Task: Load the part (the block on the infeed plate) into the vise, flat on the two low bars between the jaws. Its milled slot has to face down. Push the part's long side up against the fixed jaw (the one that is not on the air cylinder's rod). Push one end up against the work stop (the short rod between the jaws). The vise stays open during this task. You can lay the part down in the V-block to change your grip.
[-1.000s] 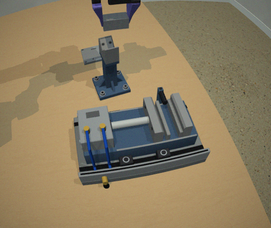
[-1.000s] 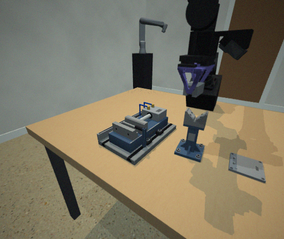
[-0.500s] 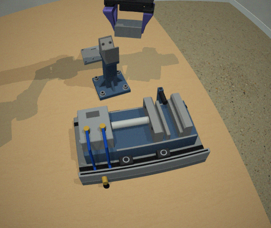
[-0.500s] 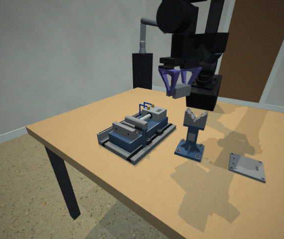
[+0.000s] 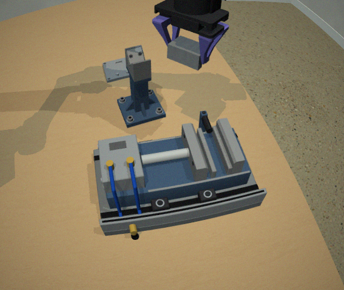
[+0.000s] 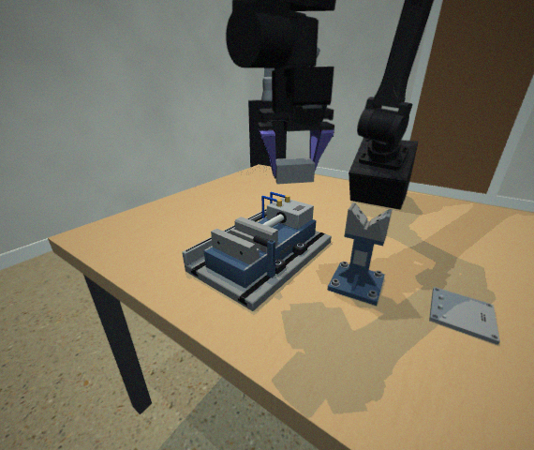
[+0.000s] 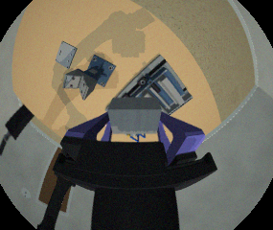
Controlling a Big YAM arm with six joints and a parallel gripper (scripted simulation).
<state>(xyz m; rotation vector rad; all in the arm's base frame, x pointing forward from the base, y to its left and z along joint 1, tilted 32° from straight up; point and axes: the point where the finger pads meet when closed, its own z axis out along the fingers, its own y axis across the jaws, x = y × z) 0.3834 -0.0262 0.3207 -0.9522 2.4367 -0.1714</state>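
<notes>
Right now the moving jaw is 15 cm below my hand, 9 cm to the right of it and 1 cm behind it. Round my hand: cylinder rod (15 cm below, 9 cm to the right, 6 cm behind); grey part (1 cm below); black work stop (14 cm below, 4 cm to the right, 3 cm ahead).
</notes>
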